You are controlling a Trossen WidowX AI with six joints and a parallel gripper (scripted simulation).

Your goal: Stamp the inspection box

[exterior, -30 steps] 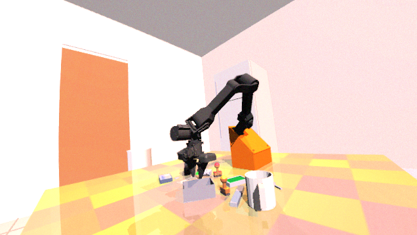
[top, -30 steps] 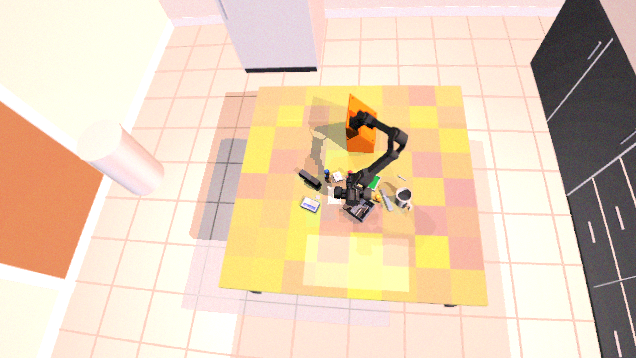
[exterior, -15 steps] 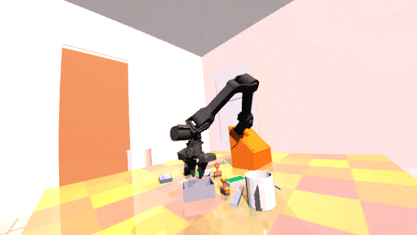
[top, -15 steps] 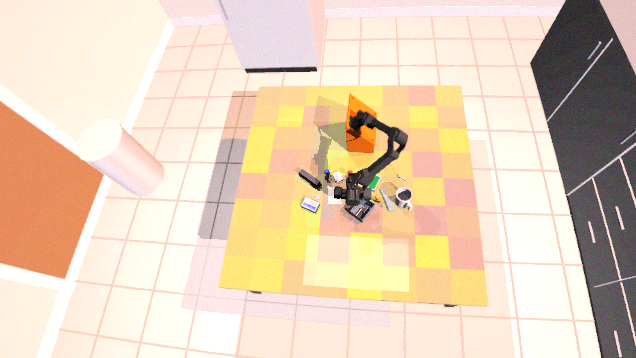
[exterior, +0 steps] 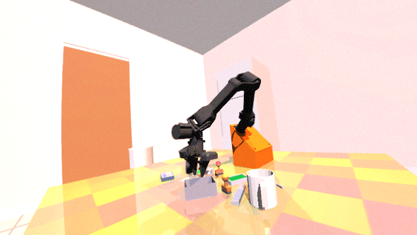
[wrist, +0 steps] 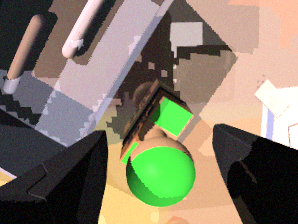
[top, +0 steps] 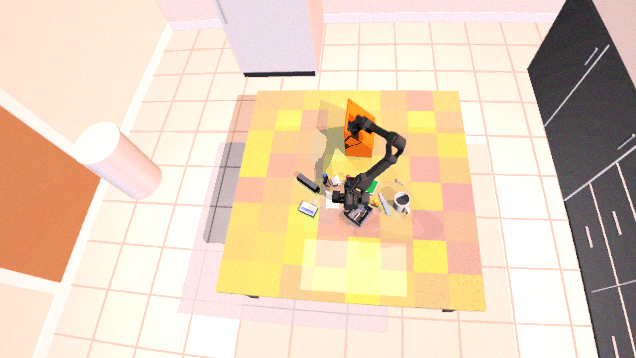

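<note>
The green-knobbed PASS stamp is 1 cm behind my gripper tip and 2 cm below it. Round my gripper tip: white card (3 cm behind, 11 cm to the right, 4 cm below); orange-knobbed stamp (3 cm behind, 12 cm to the left, 2 cm below); grey tray (4 cm ahead, 5 cm to the left, 3 cm below).
</note>
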